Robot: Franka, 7 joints.
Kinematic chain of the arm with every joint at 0, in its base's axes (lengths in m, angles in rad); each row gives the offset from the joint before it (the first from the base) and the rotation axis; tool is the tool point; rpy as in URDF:
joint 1: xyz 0 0 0.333 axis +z
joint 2: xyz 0 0 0 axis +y
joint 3: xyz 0 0 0.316 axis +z
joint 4: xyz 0.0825 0 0 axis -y
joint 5: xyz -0.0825 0 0.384 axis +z
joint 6: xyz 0 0 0 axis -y
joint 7: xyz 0.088 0 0 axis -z
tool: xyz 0 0 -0.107 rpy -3.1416 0 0
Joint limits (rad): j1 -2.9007..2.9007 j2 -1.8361..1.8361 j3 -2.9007..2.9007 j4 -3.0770..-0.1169 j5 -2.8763..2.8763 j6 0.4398..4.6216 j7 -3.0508..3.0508
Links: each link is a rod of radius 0.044 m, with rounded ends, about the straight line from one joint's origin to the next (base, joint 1, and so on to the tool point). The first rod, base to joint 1, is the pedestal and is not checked.
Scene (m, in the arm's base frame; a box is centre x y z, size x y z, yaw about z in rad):
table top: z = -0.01
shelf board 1: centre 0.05 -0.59 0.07 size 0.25 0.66 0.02 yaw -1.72
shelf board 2: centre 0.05 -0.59 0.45 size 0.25 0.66 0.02 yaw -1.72
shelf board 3: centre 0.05 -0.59 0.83 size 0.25 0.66 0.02 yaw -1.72
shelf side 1: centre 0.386 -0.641 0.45 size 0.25 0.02 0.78 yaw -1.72
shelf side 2: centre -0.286 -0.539 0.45 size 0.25 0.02 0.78 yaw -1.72
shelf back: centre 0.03 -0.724 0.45 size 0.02 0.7 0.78 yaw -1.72
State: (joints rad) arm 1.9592 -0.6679 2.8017 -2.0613 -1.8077 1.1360 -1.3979
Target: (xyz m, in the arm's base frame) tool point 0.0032 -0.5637 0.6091
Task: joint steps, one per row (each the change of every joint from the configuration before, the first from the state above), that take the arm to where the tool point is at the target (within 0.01 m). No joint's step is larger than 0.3 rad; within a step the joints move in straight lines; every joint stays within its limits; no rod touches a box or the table.
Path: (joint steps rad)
1: 0.1900 0.1354 0.0330 -0.2245 0.2572 -0.2208 -0.1333
2: 0.1901 0.1354 0.0330 -0.2246 0.2572 -0.2207 -0.1333
3: 0.1900 0.1354 0.0330 -0.2245 0.2572 -0.2208 -0.1333
4: -0.0452 0.2216 0.0000 0.1408 -0.1796 -0.0016 0.1333
5: -0.0452 0.2216 0.0000 0.1408 -0.1796 -0.0017 0.1333
6: -0.0451 0.2215 0.0000 0.1408 -0.1796 -0.0016 0.1333
7: -0.1621 -0.2836 -0.0222 0.2663 -0.1506 0.2736 0.0000
8: -0.1621 -0.2836 -0.0221 0.2663 -0.1506 0.2735 0.0000

